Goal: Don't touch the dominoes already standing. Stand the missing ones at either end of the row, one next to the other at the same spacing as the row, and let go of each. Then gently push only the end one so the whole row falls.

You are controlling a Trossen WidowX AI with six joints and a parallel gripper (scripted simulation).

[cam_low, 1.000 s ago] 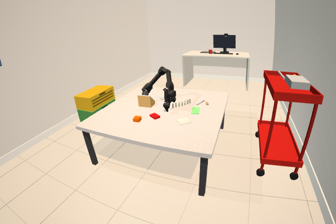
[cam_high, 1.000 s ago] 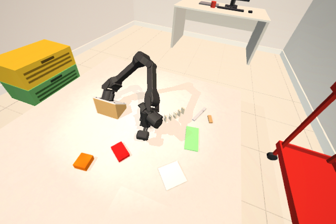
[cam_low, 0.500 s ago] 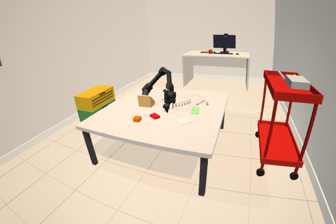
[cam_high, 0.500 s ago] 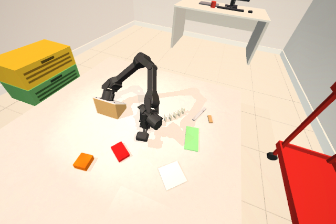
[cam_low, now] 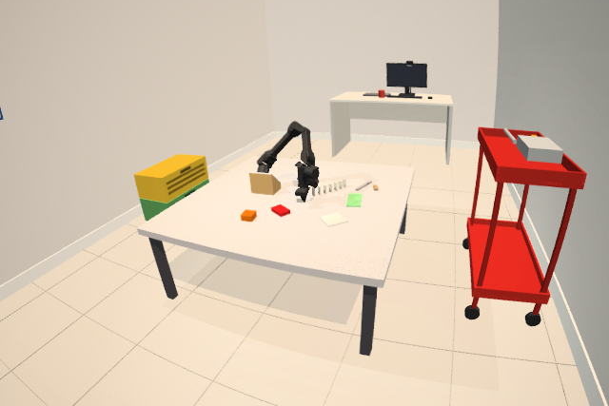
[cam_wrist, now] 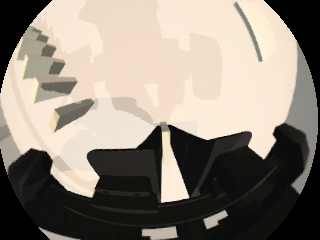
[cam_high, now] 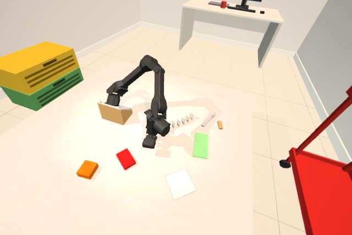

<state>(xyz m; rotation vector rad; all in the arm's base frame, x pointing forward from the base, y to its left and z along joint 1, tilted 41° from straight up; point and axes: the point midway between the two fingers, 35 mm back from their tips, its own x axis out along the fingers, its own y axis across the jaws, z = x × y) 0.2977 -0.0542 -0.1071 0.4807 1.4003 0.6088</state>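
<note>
Now: gripper tip 200 mm short of the white card and 180 mm to the left of it. Also, from my gripper tip: green card 270 mm ahead, 60 mm to the left; then orange block 240 mm to the right, 230 mm behind, 10 mm above; then red block 140 mm to the right, 90 mm behind.
</note>
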